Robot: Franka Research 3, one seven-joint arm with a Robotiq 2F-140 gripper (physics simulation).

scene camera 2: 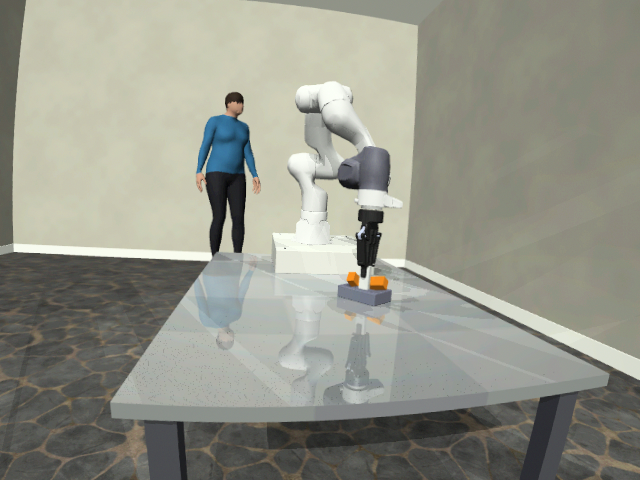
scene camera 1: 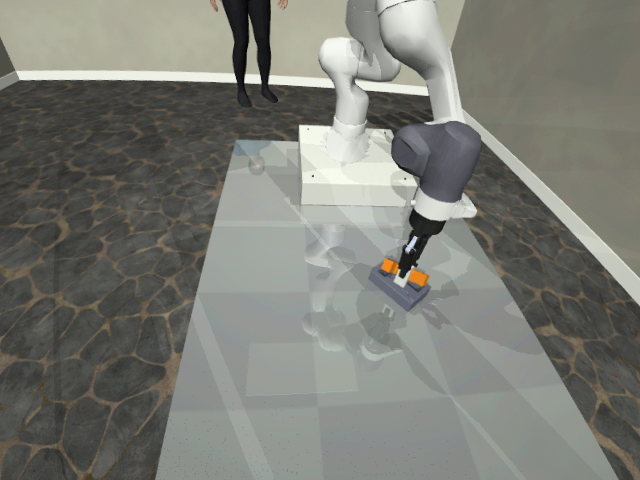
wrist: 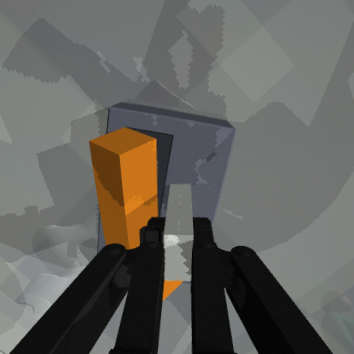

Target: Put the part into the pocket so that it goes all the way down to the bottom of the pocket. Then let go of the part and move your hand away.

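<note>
The orange L-shaped part (scene camera 1: 419,277) (scene camera 2: 378,282) (wrist: 140,187) is at the pocket of the dark grey block (scene camera 1: 388,289) (scene camera 2: 355,295) (wrist: 202,150). It stands above the rim and looks tilted in the wrist view, with its long bar at the pocket's left side. My gripper (scene camera 1: 401,279) (scene camera 2: 364,281) (wrist: 179,202) is shut, with its pale finger pads together and nothing between them. The fingertips are low over the block, beside the long bar, and orange shows on both sides of them in the scene views. The fingers hide the part's middle and much of the pocket.
The block stands on a glossy grey table (scene camera 1: 279,439) (scene camera 2: 248,397). The arm's white base (scene camera 1: 356,193) (scene camera 2: 310,263) is behind it. A person (scene camera 1: 250,46) (scene camera 2: 225,149) stands beyond the table. Reflections and shadows cross the table top.
</note>
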